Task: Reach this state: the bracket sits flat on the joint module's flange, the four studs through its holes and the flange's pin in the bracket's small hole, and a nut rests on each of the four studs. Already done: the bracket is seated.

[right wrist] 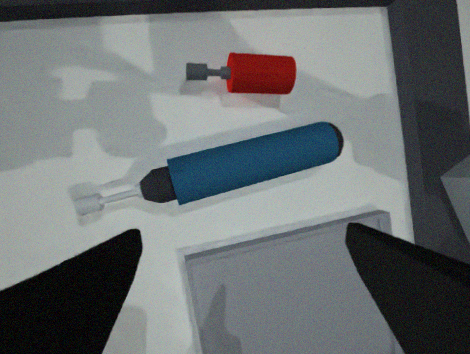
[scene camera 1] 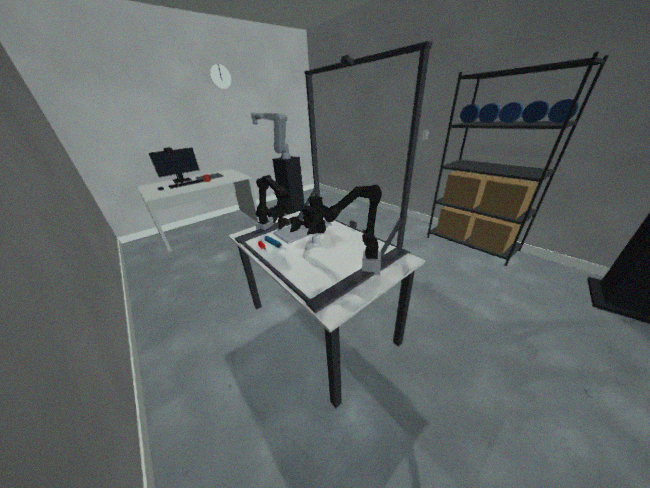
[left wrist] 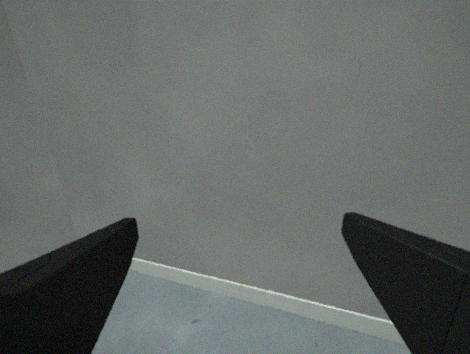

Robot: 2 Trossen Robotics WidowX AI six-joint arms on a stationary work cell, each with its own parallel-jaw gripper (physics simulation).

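Pixels of known places: left gripper, fingertip midpoint: (scene camera 1: 298,232) (left wrist: 241,224); right gripper, fingertip midpoint: (right wrist: 244,235) (scene camera 1: 276,226); left arm's base, origin of the base link: (scene camera 1: 371,255); right arm's base, origin of the base link: (scene camera 1: 263,222).
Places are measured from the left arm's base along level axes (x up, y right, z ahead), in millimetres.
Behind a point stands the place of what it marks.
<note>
A small pale shape (scene camera 1: 315,240) @[x -69, y 252, z 392 mm], which looks like the joint module, stands near the middle of the table in scene camera 1. It is partly behind the left arm's wrist; the bracket, studs, pin and nuts are too small to make out. My left gripper (scene camera 1: 294,225) @[x 239, y -210, z 339 mm] (left wrist: 241,224) @[x 239, y -210, z 339 mm] is open and empty, above the table beside that shape; its wrist view shows wall and floor between the fingers. My right gripper (right wrist: 244,235) @[x 48, y 209, z 645 mm] is open and empty, above a grey tray (right wrist: 300,295) @[x -93, y 351, z 633 mm]. Neither wrist view shows the joint module or any nut.
A blue-handled driver (scene camera 1: 273,241) @[x -60, y 192, z 681 mm] (right wrist: 255,162) @[x -55, y 213, z 695 mm] lies beside the tray, and a short red-handled driver (scene camera 1: 261,244) @[x -63, y 147, z 752 mm] (right wrist: 261,74) @[x -63, y 167, z 757 mm] lies beyond it. A dark frame (scene camera 1: 341,290) (right wrist: 407,150) borders the work surface. Tall dark posts (scene camera 1: 414,141) @[x 556, y 239, z -180 mm] rise at the table's far side.
</note>
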